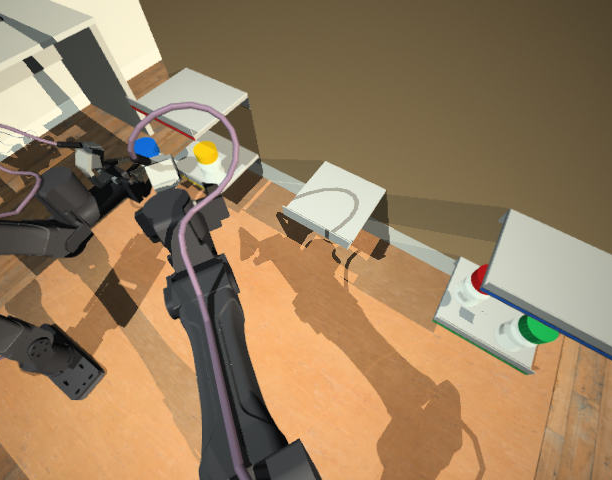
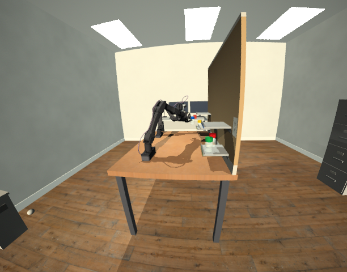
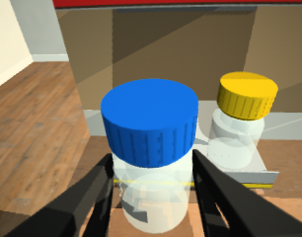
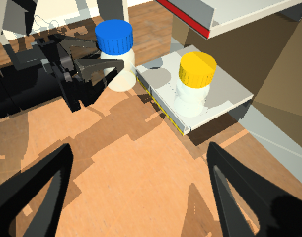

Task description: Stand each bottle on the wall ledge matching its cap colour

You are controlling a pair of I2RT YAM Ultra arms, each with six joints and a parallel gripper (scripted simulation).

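The yellow-capped bottle lies 100 mm to the right of my left hand, 100 mm ahead of it and 50 mm below it. Round my left hand: red-capped bottle: 780 mm to the right, 80 mm ahead, 50 mm below; blue-capped bottle: 20 mm below, 10 mm ahead; brown wall: 460 mm to the right, 250 mm above, 210 mm ahead.
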